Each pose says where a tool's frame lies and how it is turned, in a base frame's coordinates. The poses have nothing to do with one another.
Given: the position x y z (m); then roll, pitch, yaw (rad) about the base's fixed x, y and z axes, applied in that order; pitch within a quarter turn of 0, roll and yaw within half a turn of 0.
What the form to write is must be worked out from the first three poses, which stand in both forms.
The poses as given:
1: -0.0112 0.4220 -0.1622 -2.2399 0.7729 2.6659
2: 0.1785 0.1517 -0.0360 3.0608 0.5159 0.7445
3: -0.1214 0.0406 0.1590 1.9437 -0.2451 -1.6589
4: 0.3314 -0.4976 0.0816 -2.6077 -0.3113 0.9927
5: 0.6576 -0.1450 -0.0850 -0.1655 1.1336 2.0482
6: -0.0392 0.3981 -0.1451 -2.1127 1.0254 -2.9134
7: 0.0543 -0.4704 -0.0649 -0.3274 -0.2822 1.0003
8: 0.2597 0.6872 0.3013 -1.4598 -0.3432 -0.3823
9: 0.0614 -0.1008 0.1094 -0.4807 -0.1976 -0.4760
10: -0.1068 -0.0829 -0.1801 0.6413 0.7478 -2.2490
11: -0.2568 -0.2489 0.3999 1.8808 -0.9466 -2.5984
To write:
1: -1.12 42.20 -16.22 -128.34 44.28 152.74
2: 17.85 15.17 -3.60 175.37 29.56 42.66
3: -12.14 4.06 15.90 111.37 -14.04 -95.05
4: 33.14 -49.76 8.16 -149.41 -17.84 56.88
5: 65.76 -14.50 -8.50 -9.48 64.95 117.35
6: -3.92 39.81 -14.51 -121.05 58.75 -166.93
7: 5.43 -47.04 -6.49 -18.76 -16.17 57.31
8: 25.97 68.72 30.13 -83.64 -19.66 -21.90
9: 6.14 -10.08 10.94 -27.54 -11.32 -27.27
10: -10.68 -8.29 -18.01 36.74 42.85 -128.86
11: -25.68 -24.89 39.99 107.76 -54.24 -148.88
